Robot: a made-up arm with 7 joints.
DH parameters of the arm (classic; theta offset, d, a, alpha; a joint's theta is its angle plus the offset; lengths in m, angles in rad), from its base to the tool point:
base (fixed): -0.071 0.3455 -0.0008 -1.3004
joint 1: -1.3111 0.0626 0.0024 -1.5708
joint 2: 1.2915 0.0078 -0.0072 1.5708
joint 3: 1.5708 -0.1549 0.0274 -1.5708
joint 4: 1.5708 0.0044 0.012 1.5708
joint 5: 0 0.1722 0.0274 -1.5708
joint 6: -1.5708 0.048 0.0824 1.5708
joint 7: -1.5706 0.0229 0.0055 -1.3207
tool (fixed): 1.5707 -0.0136 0 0
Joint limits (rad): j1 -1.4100..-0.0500 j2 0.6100..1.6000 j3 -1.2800..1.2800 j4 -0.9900..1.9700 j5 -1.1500..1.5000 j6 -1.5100..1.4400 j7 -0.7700..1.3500
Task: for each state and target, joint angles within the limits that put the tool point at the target. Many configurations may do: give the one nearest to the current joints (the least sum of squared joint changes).
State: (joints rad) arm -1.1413 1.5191 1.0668 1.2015 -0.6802 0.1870 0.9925
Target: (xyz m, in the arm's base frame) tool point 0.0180 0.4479 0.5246
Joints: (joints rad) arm -1.2645 1.6000 1.2286 0.9463 -0.6195 0.2290 1.1934
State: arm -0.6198 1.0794 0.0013 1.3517 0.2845 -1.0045 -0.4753
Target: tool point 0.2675 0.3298 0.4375
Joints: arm -1.1621 1.1368 -0.0579 1.1555 0.3046 -0.4269 -0.5421
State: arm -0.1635 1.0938 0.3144 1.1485 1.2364 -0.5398 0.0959
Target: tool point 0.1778 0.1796 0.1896
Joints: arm -0.0500 0.9050 -0.0737 0.3973 1.2316 -1.3611 0.0723
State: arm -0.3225 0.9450 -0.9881 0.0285 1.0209 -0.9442 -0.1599
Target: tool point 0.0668 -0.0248 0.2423
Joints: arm -0.2794 0.8614 -1.1412 -0.5181 1.0340 -1.1242 -0.1808
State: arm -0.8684 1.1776 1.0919 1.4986 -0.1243 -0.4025 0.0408
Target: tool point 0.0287 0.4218 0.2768
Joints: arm -0.5153 1.3138 1.0944 1.7950 -0.2146 -0.5706 -0.0027
